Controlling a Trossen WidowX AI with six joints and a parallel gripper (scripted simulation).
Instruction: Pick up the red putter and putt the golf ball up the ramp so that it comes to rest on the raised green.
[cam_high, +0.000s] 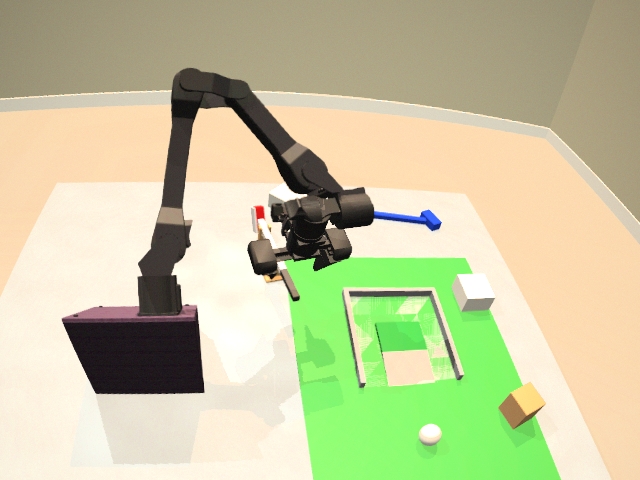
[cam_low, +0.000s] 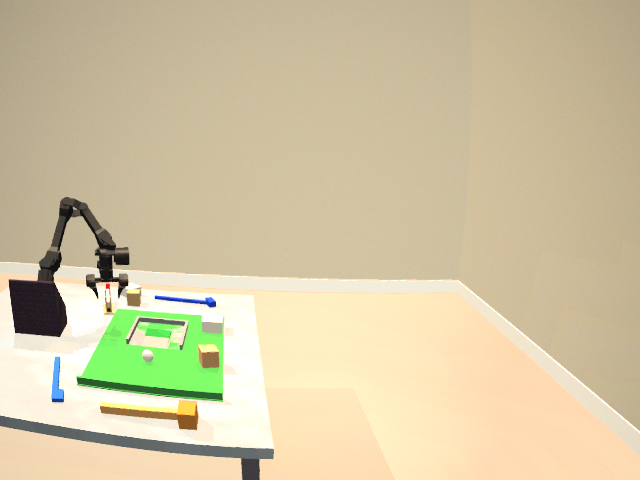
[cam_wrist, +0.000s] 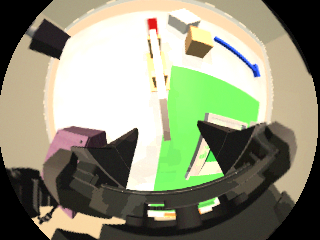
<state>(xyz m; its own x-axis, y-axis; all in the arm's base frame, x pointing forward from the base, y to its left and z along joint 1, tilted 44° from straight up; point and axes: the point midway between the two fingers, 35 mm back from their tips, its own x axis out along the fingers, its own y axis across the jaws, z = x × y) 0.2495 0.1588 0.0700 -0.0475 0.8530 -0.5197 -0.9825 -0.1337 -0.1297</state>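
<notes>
My gripper tip is now 3 cm past the red putter, 11 cm to the right of it and 4 cm above it. From my gripper tip the other things lie so: mat (23 cm ahead, 23 cm to the right, 10 cm below); blue putter (33 cm ahead, 29 cm to the left, 8 cm below); white golf ball (20 cm ahead, 36 cm to the right, 7 cm below).
</notes>
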